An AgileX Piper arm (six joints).
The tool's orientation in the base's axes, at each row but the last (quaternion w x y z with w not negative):
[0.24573 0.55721 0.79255 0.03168]
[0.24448 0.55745 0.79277 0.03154]
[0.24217 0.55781 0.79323 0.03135]
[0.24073 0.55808 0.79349 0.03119]
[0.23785 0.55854 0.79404 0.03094]
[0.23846 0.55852 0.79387 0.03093]
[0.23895 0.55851 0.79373 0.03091]
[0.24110 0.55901 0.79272 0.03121]
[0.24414 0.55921 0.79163 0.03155]
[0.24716 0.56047 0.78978 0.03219]
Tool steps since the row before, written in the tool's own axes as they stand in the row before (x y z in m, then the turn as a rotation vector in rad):
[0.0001 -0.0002 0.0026 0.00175 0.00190 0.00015]
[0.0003 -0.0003 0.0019 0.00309 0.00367 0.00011]
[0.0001 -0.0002 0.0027 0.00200 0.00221 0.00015]
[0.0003 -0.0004 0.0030 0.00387 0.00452 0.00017]
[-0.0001 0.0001 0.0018 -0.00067 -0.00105 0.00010]
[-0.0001 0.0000 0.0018 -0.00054 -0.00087 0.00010]
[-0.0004 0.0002 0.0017 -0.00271 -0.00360 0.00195]
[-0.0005 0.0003 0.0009 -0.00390 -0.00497 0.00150]
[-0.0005 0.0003 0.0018 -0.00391 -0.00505 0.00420]
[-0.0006 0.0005 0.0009 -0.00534 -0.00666 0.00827]
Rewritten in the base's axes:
[0.0009 -0.0006 -0.0024 0.00126 0.00226 -0.00014]
[0.0005 -0.0003 -0.0019 0.00243 0.00414 0.00000]
[0.0009 -0.0006 -0.0025 0.00146 0.00260 -0.00012]
[0.0008 -0.0005 -0.0029 0.00300 0.00514 -0.00006]
[0.0009 -0.0004 -0.0015 -0.00070 -0.00102 -0.00019]
[0.0008 -0.0005 -0.0016 -0.00058 -0.00083 -0.00018]
[0.0010 -0.0007 -0.0013 -0.00162 -0.00421 -0.00193]
[0.0008 -0.0005 -0.0005 -0.00270 -0.00570 -0.00155]
[0.0011 -0.0007 -0.0013 -0.00162 -0.00634 -0.00395]
[0.0010 -0.0006 -0.0004 -0.00093 -0.00915 -0.00753]

